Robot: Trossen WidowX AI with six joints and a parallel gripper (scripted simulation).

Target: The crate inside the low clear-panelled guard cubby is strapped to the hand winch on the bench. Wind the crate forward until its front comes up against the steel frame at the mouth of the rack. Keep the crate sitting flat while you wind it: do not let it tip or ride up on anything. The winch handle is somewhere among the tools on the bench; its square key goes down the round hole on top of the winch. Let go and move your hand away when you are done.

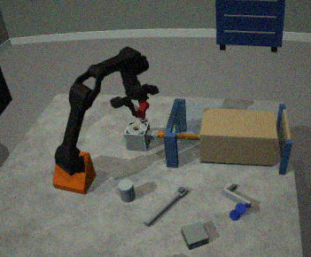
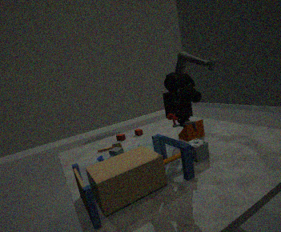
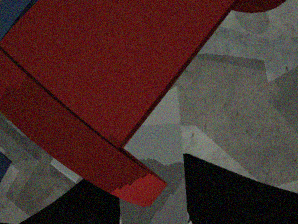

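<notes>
My gripper tip is 2 cm below the winch handle with red knob. Also, from my gripper tip: red handle: 4 cm above, 3 cm to the right, 2 cm ahead; then grey block: 44 cm to the right, 21 cm ahead, 17 cm below; then grey winch: 16 cm below, 5 cm to the left, 5 cm behind.
</notes>
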